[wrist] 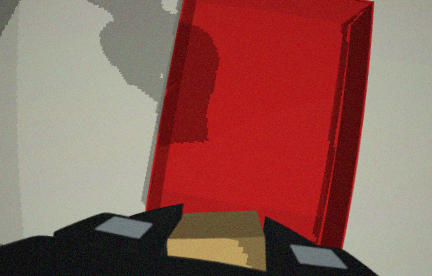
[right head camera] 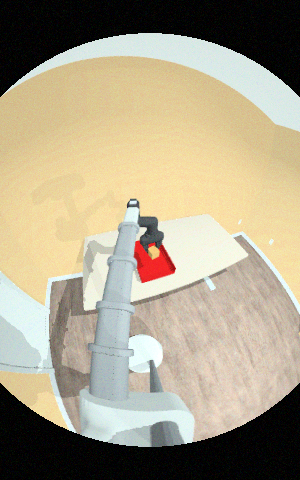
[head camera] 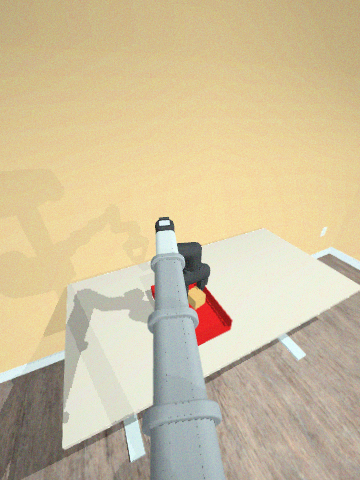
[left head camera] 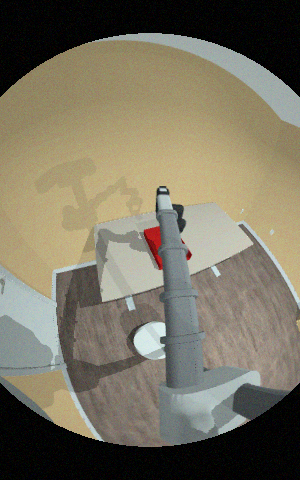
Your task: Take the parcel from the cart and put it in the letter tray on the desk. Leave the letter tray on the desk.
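Seen in the pictures: gripper, between the fingertips: [wrist: 221, 229] [right head camera: 151, 250] [head camera: 192, 296]; robot's base, origin of its link: [right head camera: 141, 352] [left head camera: 153, 339].
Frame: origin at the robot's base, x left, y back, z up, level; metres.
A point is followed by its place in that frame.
The parcel, a small tan box [head camera: 197, 298] @[y -0.584, x -0.100, z 0.954 m] [right head camera: 153, 252] @[y -0.584, x -0.100, z 0.954 m] [wrist: 217, 240] @[y -0.633, x -0.085, z 0.956 m], is held between the two fingers of my gripper [head camera: 195, 291] @[y -0.628, x -0.088, z 0.918 m] [right head camera: 152, 248] @[y -0.628, x -0.088, z 0.918 m] [wrist: 221, 229] @[y -0.628, x -0.088, z 0.918 m], which is shut on it. The red letter tray [head camera: 212, 325] @[y -0.637, x -0.186, z 0.695 m] [left head camera: 152, 241] @[y -0.786, x 0.018, z 0.695 m] [right head camera: 157, 272] @[y -0.610, x -0.138, z 0.695 m] [wrist: 260, 100] @[y -0.763, x -0.073, z 0.695 m] lies on the pale desk [head camera: 280, 280] @[y -0.871, x -0.651, z 0.692 m] [left head camera: 215, 235] @[y -0.859, x -0.598, z 0.692 m] [right head camera: 200, 245] @[y -0.891, x -0.554, z 0.692 m] [wrist: 75, 125] @[y -0.590, x 0.171, z 0.692 m]. In the head view the parcel shows over the back part of the tray. In the wrist view it overlaps the tray's near end. Its exact height above the tray floor is hard to tell. The arm hides part of the tray. The cart does not show.
The telescoping arm [head camera: 177, 360] @[y -0.231, x -0.002, z 1.256 m] [left head camera: 177, 280] @[y -0.207, x 0.002, z 1.256 m] [right head camera: 115, 320] @[y -0.143, x -0.012, z 1.259 m] reaches out over the desk. A yellow wall [head camera: 200, 125] @[y -1.323, x -0.243, z 1.473 m] stands behind the desk. A round white object [left head camera: 150, 340] @[y -0.002, x 0.040, z 0.187 m] [right head camera: 146, 353] @[y -0.002, x -0.055, z 0.187 m] is on the wooden floor in front of the desk. The arm's shadow falls on the desk's left part.
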